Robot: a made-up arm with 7 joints. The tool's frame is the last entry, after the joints. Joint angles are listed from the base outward.
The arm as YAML. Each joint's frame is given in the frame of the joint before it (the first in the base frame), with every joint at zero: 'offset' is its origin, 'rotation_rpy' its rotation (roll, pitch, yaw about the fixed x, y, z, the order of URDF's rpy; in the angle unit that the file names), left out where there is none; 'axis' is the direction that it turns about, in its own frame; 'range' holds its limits. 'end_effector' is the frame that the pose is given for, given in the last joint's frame.
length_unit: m
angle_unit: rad
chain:
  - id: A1
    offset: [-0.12, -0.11, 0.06]
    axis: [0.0, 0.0, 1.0]
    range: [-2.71, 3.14]
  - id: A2
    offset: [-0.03, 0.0, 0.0]
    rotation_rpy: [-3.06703, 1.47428, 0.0]
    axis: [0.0, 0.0, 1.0]
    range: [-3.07, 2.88]
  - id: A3
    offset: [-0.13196, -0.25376, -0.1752]
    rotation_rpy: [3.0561, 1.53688, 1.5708]
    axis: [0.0, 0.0, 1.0]
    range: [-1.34, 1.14]
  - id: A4
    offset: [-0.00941, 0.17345, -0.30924]
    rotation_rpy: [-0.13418, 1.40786, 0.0]
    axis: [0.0, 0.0, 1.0]
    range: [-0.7, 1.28]
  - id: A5
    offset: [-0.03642, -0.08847, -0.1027]
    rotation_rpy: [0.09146, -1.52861, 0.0]
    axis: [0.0, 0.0, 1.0]
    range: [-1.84, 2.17]
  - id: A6
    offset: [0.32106, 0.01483, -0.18]
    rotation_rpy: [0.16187, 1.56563, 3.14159]
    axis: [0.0, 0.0, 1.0]
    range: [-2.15, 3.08]
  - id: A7
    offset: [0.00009, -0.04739, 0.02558]
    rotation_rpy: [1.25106, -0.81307, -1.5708]
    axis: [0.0, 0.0, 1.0]
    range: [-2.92, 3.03]
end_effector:
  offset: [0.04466, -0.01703, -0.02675]
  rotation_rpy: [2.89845, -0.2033, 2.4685]
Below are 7 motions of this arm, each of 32 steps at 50 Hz.
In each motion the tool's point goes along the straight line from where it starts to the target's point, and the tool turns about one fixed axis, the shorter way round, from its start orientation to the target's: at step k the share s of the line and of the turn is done. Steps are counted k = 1, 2, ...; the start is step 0. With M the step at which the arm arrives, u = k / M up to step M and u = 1 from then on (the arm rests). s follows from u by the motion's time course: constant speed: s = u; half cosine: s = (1 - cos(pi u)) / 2; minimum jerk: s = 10 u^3 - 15 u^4 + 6 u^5.
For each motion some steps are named. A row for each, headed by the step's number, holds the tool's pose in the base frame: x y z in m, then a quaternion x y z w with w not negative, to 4 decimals.
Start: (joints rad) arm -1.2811 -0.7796 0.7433 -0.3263 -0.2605 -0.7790 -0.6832
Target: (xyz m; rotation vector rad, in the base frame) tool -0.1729 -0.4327 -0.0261 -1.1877 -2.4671 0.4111
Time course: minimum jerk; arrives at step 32
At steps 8, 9, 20, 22, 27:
8: -0.0971 -0.3642 -0.0436 -0.0028 -0.9946 -0.0580 0.0857
9: -0.1001 -0.3669 -0.0429 -0.0202 -0.9945 -0.0498 0.0902
20: -0.1496 -0.4117 -0.0315 -0.2994 -0.9370 0.0848 0.1585
22: -0.1577 -0.4189 -0.0296 -0.3426 -0.9182 0.1063 0.1683
27: -0.1704 -0.4304 -0.0267 -0.4087 -0.8833 0.1394 0.1826

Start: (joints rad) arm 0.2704 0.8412 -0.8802 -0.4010 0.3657 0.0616 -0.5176
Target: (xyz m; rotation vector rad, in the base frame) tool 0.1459 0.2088 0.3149 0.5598 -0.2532 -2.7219
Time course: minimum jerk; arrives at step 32
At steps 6, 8, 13, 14, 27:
6: 0.2893 -0.0901 0.3629 -0.0567 -0.2405 0.9481 0.2000
8: 0.2811 -0.0729 0.3602 -0.0657 -0.2225 0.9561 0.1789
13: 0.2472 -0.0023 0.3488 -0.1016 -0.1465 0.9798 0.0910
14: 0.2388 0.0153 0.3460 -0.1103 -0.1272 0.9833 0.0689
27: 0.1504 0.1994 0.3164 0.1938 -0.0789 -0.9642 0.1632

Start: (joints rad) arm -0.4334 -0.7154 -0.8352 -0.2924 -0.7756 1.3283 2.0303
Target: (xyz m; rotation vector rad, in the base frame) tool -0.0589 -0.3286 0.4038 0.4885 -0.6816 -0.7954
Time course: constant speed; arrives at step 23
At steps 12, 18, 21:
12: -0.1201 -0.3825 0.3259 0.2404 -0.4474 -0.3755 0.7753
18: -0.0867 -0.3531 0.3684 0.2358 -0.3800 -0.3767 0.8113
21: -0.0700 -0.3384 0.3896 0.2329 -0.3455 -0.3764 0.8275

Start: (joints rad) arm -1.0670 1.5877 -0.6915 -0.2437 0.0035 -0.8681 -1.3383
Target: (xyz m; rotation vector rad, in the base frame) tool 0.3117 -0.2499 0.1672 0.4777 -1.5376 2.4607
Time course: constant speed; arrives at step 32
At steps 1, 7, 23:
1: 0.2199 -0.4132 0.2150 0.0111 -0.4548 0.8034 0.3842
7: 0.2376 -0.3816 0.2057 0.0409 -0.4716 0.8161 0.3316
23: 0.2850 -0.2973 0.1811 0.1190 -0.5068 0.8334 0.1853

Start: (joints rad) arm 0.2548 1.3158 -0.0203 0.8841 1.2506 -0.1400 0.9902
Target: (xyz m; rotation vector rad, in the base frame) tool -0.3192 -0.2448 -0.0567 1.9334 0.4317 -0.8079
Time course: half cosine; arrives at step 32
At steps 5, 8, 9, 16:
5: -0.1045 -0.3518 0.0263 0.6213 0.2368 -0.1885 0.7228
8: -0.1245 -0.3419 0.0186 0.6405 0.2323 -0.2029 0.7033
9: -0.1328 -0.3377 0.0154 0.6483 0.2303 -0.2089 0.6950
16: -0.2051 -0.3017 -0.0126 0.7116 0.2117 -0.2591 0.6178

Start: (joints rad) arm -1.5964 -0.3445 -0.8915 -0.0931 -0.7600 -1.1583 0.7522
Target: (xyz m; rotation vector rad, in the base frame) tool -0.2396 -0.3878 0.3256 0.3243 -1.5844 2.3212
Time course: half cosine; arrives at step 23
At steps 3, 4, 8, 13, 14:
3: -0.3450 -0.2944 0.3345 -0.0158 -0.5879 0.6766 0.4431
4: -0.3415 -0.2975 0.3342 -0.0116 -0.5879 0.6824 0.4343
8: -0.3198 -0.3167 0.3324 0.0153 -0.5859 0.7166 0.3781
13: -0.2834 -0.3490 0.3293 0.0604 -0.5760 0.7659 0.2793
14: -0.2762 -0.3554 0.3287 0.0692 -0.5731 0.7743 0.2593

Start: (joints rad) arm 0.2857 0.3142 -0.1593 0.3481 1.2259 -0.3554 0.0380
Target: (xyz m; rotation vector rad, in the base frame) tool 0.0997 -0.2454 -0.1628 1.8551 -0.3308 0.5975
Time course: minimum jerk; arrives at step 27
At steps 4, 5, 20, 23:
4: -0.0127 -0.2939 -0.1556 0.7630 -0.1505 0.1283 0.6153
5: -0.0102 -0.2929 -0.1557 0.7637 -0.1503 0.1311 0.6140
20: 0.0866 -0.2511 -0.1620 0.7821 -0.1412 0.2382 0.5582
23: 0.0967 -0.2467 -0.1626 0.7834 -0.1401 0.2492 0.5519

